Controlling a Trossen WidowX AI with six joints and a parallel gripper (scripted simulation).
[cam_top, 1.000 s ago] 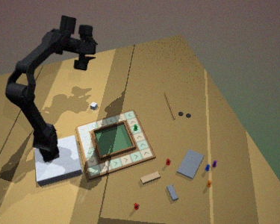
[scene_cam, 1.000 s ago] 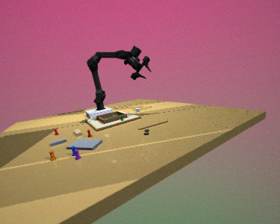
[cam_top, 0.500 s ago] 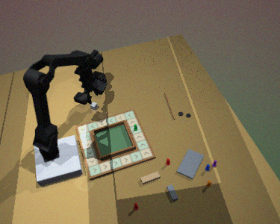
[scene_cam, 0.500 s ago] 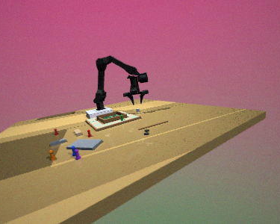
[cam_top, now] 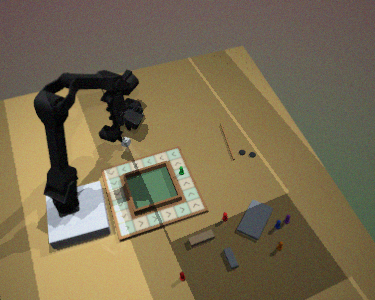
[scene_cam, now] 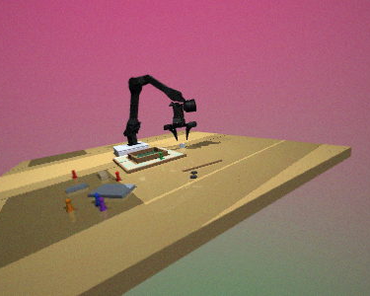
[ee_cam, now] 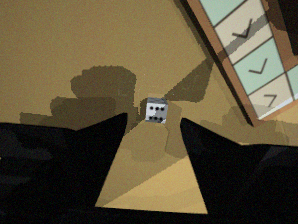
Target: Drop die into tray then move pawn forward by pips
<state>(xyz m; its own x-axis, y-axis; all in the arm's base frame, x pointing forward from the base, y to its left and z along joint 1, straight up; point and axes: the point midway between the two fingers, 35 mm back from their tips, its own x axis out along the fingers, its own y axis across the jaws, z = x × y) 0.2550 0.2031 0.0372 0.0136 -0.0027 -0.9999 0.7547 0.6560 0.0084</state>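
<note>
Now: gripper tip 30 mm above the white die. The rest, counted from my gripper tip: thin stick: 330 mm ahead, 150 mm to the right, 40 mm below; green dice tray: 10 mm ahead, 240 mm to the right, 40 mm below; green pawn: 130 mm ahead, 220 mm to the right, 20 mm below.
</note>
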